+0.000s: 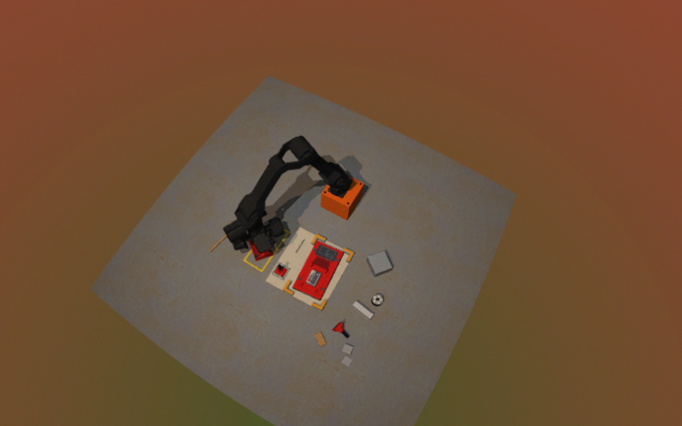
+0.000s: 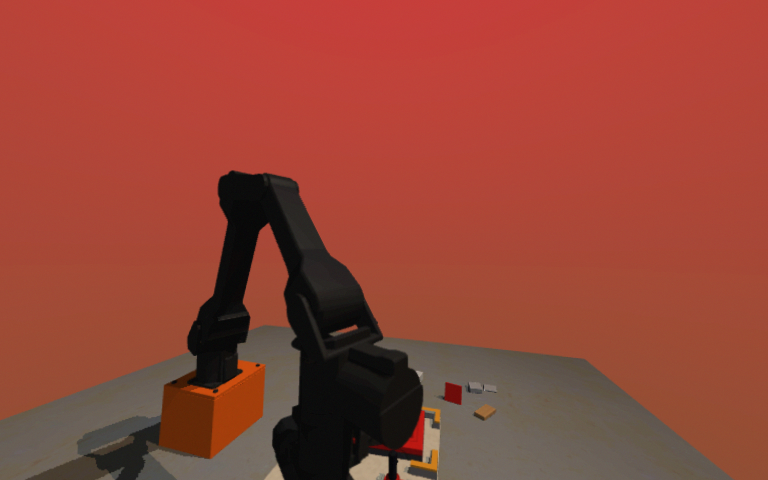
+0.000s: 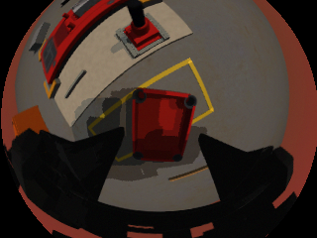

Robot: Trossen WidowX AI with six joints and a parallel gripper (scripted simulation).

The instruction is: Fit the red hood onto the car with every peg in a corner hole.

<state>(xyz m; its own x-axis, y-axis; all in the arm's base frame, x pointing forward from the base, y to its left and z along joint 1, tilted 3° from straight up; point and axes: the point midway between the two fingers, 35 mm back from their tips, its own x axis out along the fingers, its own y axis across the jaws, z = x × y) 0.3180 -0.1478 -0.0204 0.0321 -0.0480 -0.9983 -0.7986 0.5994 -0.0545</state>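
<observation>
The red hood lies 20 mm below my gripper tip. The rest, counted from my gripper tip: thin wooden stick (30 mm ahead, 140 mm to the right, 30 mm below); then tan tile (180 mm ahead, 370 mm to the left, 30 mm below); then grey engine block (10 mm ahead, 240 mm to the left, 10 mm below).
</observation>
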